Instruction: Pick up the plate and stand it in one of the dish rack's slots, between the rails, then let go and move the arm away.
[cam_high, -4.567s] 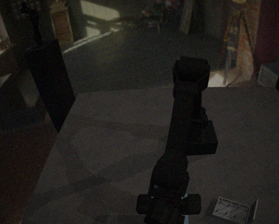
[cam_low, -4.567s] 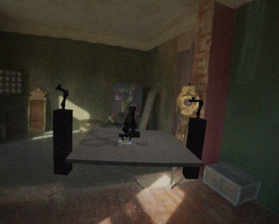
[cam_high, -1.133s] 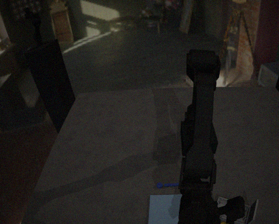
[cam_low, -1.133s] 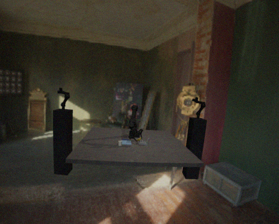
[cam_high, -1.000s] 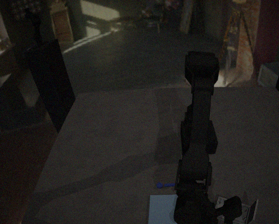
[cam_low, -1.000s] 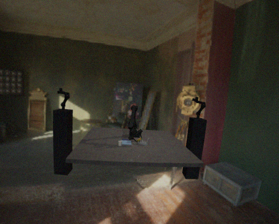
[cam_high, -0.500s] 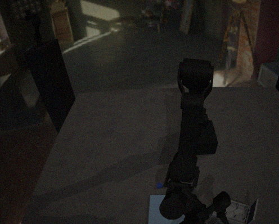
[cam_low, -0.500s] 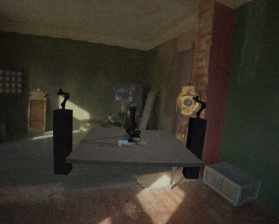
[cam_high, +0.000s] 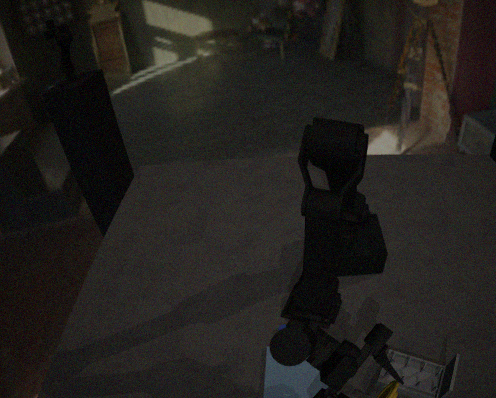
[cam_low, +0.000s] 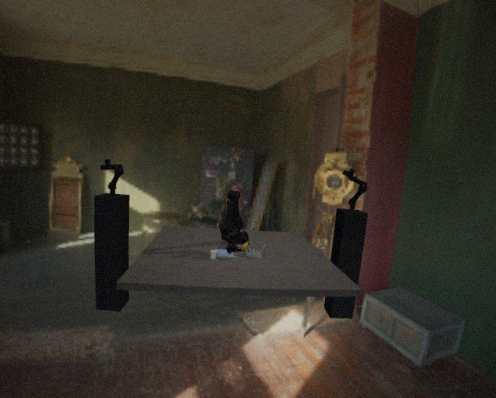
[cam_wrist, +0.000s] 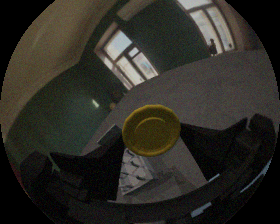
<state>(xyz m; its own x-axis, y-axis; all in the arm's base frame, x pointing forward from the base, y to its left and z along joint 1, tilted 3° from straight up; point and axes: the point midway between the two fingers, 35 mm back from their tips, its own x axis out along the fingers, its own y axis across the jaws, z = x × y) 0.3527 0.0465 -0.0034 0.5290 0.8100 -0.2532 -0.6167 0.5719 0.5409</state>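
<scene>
My gripper tip is now 70 mm to the right of the dish rack, 70 mm past it and 50 mm above it. Also, from my gripper tip: light blue mat (150 mm to the right, 70 mm below, 60 mm behind); then blue spoon (180 mm behind, 170 mm to the right, 70 mm below); then yellow plate (10 mm to the right).
</scene>
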